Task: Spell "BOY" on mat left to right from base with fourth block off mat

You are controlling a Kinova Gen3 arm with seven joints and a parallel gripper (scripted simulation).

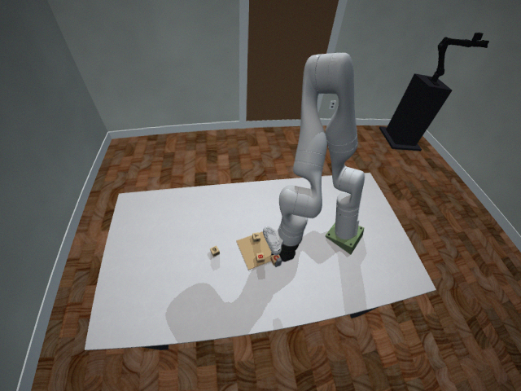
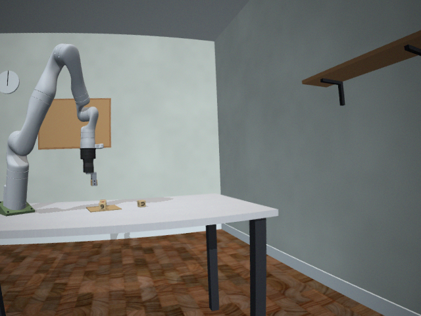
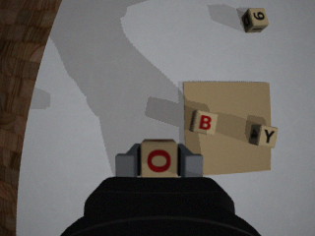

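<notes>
Now: hand 6 cm short of the tan mat, 9 cm to the left of it and 12 cm above it. The rest, counted from my hand: Y block (6 cm ahead, 14 cm to the right, 10 cm below); then O block (right at my hand); then B block (5 cm ahead, 5 cm to the right, 10 cm below).
</notes>
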